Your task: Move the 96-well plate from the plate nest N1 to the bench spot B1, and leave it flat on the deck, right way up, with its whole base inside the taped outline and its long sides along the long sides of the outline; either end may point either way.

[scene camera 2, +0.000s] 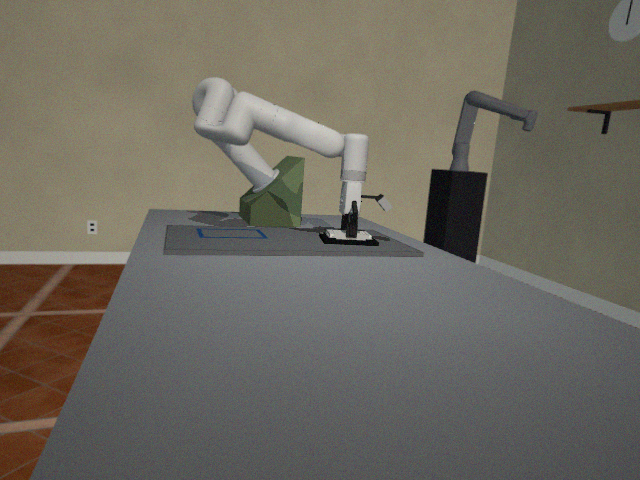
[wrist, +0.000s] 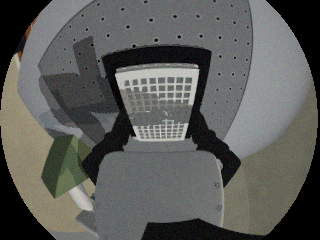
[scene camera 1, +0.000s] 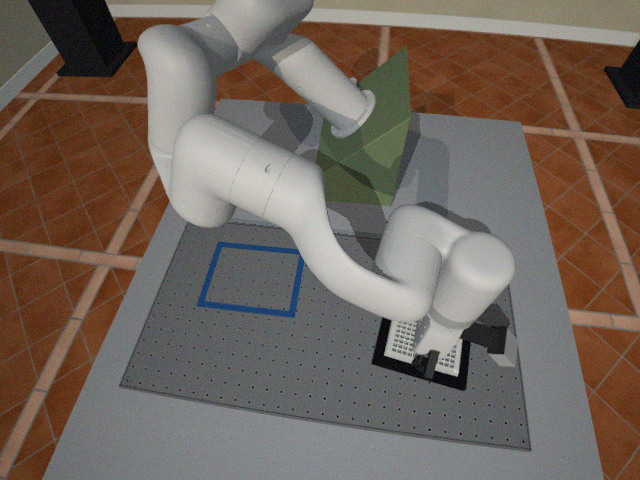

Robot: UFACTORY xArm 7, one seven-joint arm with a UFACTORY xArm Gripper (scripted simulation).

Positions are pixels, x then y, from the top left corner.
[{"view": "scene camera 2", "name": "my gripper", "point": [348, 234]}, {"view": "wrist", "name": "my gripper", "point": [159, 113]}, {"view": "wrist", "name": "white 96-well plate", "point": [159, 116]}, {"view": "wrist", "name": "black plate nest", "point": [160, 54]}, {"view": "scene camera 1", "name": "white 96-well plate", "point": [400, 347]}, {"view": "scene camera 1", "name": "black plate nest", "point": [403, 367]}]
